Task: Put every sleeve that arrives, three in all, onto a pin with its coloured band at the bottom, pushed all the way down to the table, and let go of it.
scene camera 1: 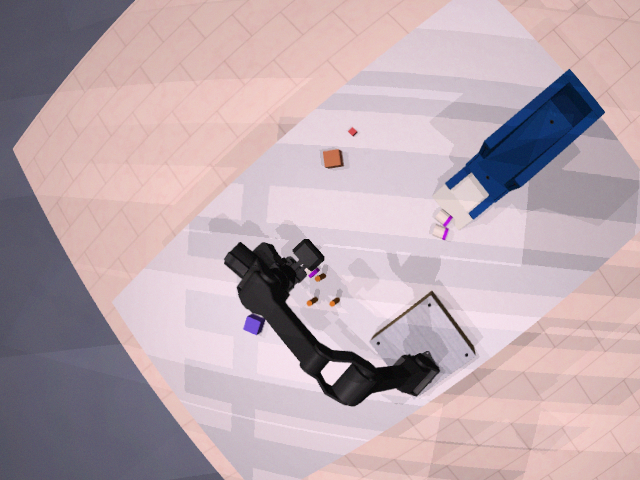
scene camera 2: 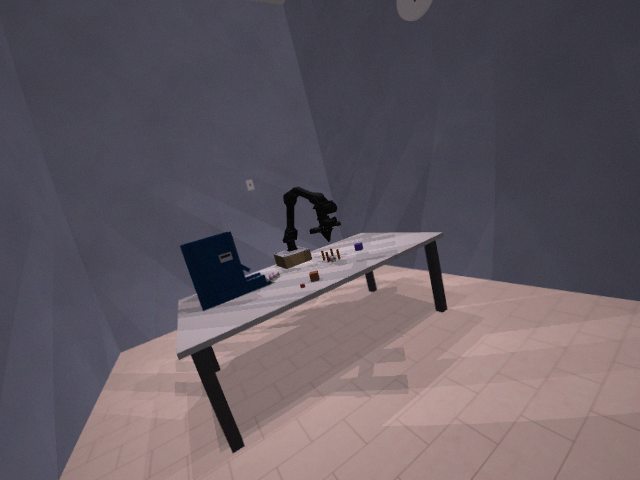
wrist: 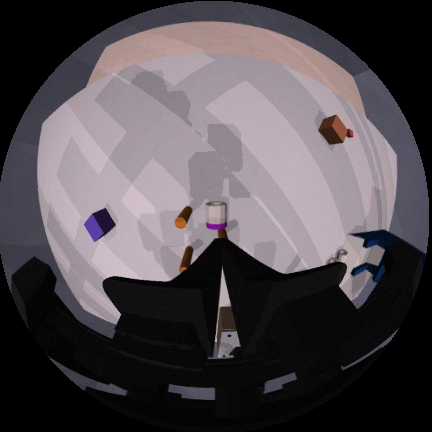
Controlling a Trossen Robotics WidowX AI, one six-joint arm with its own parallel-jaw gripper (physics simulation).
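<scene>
A pale sleeve [wrist: 216, 214] with a magenta band lies on its side beside the pins, band end towards a pin [wrist: 222, 233]; in scene camera 1 its band [scene camera 1: 313, 272] shows beside the arm. Several upright brown pins with orange tops stand close by, such as one pin [scene camera 1: 334, 301] [scene camera 2: 338, 254] [wrist: 183, 217]. Two more sleeves lie at the chute's mouth, one sleeve [scene camera 1: 443, 215] beside the other sleeve [scene camera 1: 439, 230]. My gripper [scene camera 2: 328, 239] [wrist: 220, 243] is shut and empty, above the pins and the near sleeve, and its fingers partly hide the pins in the wrist view.
A blue chute [scene camera 1: 527, 175] [scene camera 2: 214, 273] with a cream end stands on the table. An orange block [scene camera 1: 332, 158] [scene camera 2: 314, 276] [wrist: 332, 130] lies near a small red cube [scene camera 1: 352, 131] [scene camera 2: 302, 285]. A purple block [scene camera 1: 253, 324] [scene camera 2: 358, 246] [wrist: 99, 225] lies beyond the pins. The arm stands on a box base [scene camera 1: 449, 330] [scene camera 2: 294, 259].
</scene>
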